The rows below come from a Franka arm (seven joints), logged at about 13 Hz.
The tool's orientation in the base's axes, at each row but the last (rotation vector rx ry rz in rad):
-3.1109, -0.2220, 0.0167
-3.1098, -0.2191, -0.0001
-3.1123, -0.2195, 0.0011
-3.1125, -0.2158, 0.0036
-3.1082, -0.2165, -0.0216
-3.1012, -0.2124, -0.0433
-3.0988, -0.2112, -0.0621
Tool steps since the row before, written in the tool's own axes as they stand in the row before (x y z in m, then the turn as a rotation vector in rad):
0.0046, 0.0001, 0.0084, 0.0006, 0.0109, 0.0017
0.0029, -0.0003, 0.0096, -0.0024, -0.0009, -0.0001
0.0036, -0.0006, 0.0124, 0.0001, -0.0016, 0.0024
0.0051, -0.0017, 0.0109, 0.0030, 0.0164, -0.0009
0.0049, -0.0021, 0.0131, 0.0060, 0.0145, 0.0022
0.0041, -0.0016, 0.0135, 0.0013, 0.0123, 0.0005
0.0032, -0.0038, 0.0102, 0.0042, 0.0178, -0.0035
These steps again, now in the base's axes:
0.0045, 0.0007, -0.0084, 0.0021, -0.0107, -0.0020
0.0028, 0.0009, -0.0096, -0.0025, 0.0006, 0.0001
0.0035, 0.0014, -0.0124, -0.0001, 0.0016, -0.0024
0.0048, 0.0026, -0.0109, 0.0052, -0.0158, 0.0005
0.0047, 0.0031, -0.0130, 0.0080, -0.0135, -0.0025
0.0042, 0.0026, -0.0133, 0.0030, -0.0120, -0.0008
0.0030, 0.0046, -0.0099, 0.0065, -0.0172, 0.0031

